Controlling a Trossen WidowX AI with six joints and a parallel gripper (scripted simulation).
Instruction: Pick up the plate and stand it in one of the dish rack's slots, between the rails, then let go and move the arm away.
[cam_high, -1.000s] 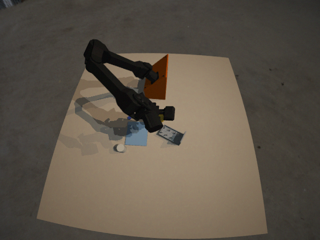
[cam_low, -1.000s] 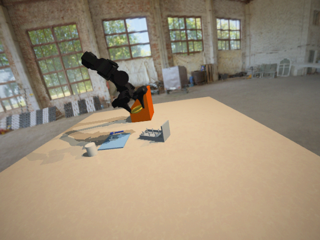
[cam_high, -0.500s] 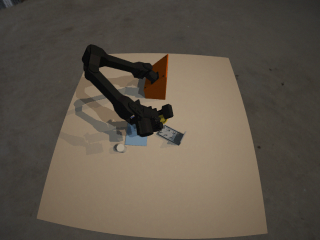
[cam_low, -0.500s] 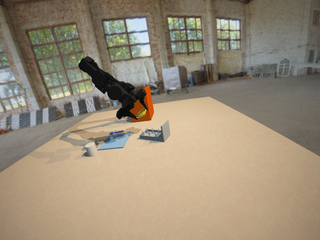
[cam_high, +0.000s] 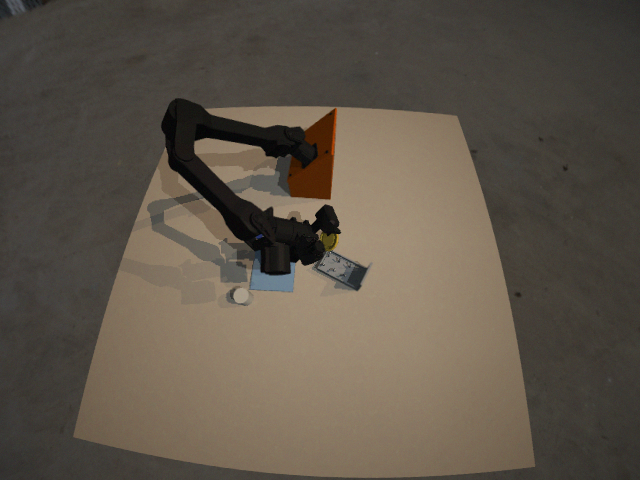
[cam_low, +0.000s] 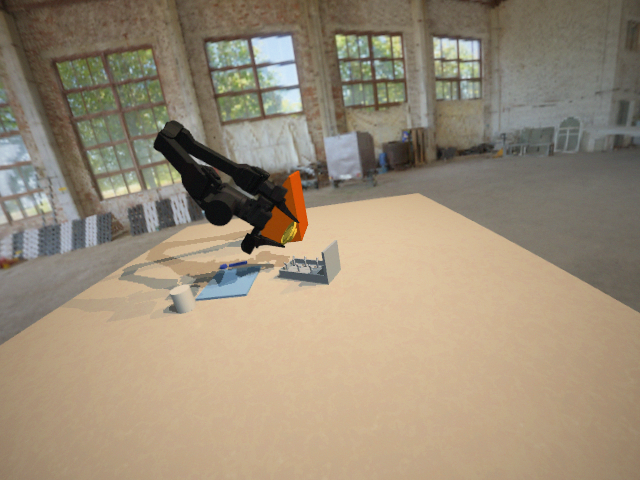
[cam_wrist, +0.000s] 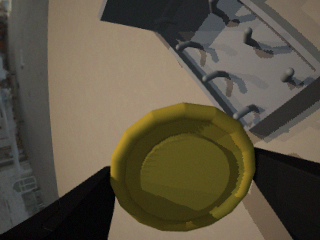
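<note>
The grey dish rack lies 70 mm ahead of my gripper tip, 60 mm below it and 30 mm to the left of it. Round my gripper tip: white cup: 270 mm to the right, 130 mm ahead, 60 mm below; blue spoon: 200 mm to the right, 80 mm below, 70 mm behind; yellow plate: 10 mm to the right, 10 mm above.
</note>
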